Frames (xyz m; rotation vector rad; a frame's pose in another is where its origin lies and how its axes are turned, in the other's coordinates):
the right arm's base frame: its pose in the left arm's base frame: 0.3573 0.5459 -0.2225 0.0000 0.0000 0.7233
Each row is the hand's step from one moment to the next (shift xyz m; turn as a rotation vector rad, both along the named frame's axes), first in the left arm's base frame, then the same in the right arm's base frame.
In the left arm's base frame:
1: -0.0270 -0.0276 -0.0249 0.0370 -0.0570 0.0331
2: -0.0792 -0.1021 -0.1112 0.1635 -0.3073 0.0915
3: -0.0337 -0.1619 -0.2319 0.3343 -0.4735 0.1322
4: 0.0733 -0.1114 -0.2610 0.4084 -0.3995 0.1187
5: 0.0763 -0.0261 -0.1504 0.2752 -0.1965 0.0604
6: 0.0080 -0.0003 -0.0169 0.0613 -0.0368 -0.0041
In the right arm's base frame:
1: -0.0385 -0.0028 -0.0249 -0.0100 -0.0672 0.0331
2: -0.1269 -0.0241 -0.1112 -0.0808 -0.3386 0.0915
3: -0.1324 -0.0991 -0.2319 -0.0628 -0.5762 0.1322
4: -0.0188 -0.1320 -0.2610 0.0417 -0.5698 0.1187
5: 0.0399 -0.0701 -0.1504 0.0762 -0.3294 0.0604
6: 0.0058 -0.0055 -0.0169 0.0216 -0.0682 -0.0041

